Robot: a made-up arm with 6 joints. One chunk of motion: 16 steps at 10 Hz.
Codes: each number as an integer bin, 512 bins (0 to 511) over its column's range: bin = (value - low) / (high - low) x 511, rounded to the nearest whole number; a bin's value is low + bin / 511 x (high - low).
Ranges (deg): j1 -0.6..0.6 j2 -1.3..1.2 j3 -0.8..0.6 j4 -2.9..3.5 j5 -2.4..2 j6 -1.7..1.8
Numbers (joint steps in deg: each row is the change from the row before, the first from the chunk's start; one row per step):
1: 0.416 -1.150 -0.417 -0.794 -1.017 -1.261
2: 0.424 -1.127 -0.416 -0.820 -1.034 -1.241
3: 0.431 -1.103 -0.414 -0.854 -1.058 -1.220
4: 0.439 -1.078 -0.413 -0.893 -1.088 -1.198
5: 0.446 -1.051 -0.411 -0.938 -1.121 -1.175
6: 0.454 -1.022 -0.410 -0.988 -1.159 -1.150
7: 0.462 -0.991 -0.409 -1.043 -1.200 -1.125
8: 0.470 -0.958 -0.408 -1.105 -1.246 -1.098
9: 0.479 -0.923 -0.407 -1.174 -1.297 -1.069
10: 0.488 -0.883 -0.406 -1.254 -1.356 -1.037
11: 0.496 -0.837 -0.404 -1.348 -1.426 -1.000
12: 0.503 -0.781 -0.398 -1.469 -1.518 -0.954
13: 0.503 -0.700 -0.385 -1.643 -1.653 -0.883
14: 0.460 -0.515 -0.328 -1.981 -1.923 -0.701
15: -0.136 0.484 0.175 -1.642 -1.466 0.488
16: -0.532 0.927 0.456 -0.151 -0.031 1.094
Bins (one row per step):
1: 433 31 140 168 161 64
2: 436 35 140 166 159 67
3: 439 40 141 163 156 70
4: 442 45 141 160 152 73
5: 445 51 142 157 149 77
6: 449 57 142 153 144 80
7: 452 63 143 148 139 84
8: 456 70 143 143 134 88
9: 459 77 143 138 128 92
10: 463 85 144 131 121 97
11: 467 95 145 124 113 102
12: 470 106 147 114 102 109
13: 470 123 151 100 87 119
14: 451 160 172 73 55 146
15: 198 365 356 100 108 319
16: 29 455 458 219 275 408

